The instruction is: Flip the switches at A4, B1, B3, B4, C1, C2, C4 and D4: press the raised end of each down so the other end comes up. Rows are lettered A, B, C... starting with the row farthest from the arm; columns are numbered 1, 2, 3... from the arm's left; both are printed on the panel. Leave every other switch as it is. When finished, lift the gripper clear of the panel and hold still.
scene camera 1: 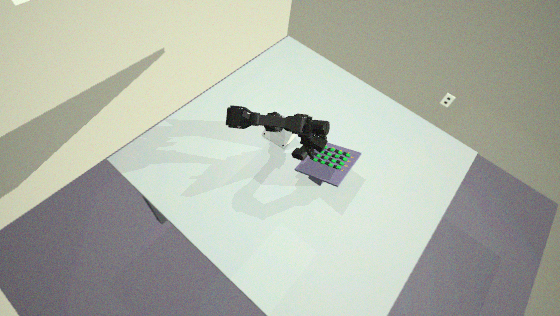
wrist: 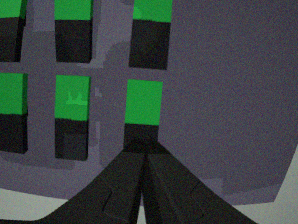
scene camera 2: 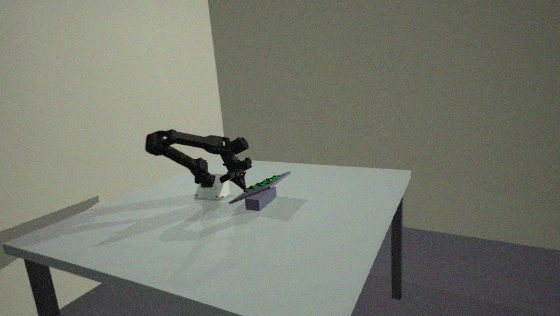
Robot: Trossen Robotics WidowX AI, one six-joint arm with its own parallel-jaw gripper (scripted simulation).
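There is a switch [wrist: 143, 103] here, and with it my own gripper [wrist: 143, 149]. The gripper is shut and holds nothing.
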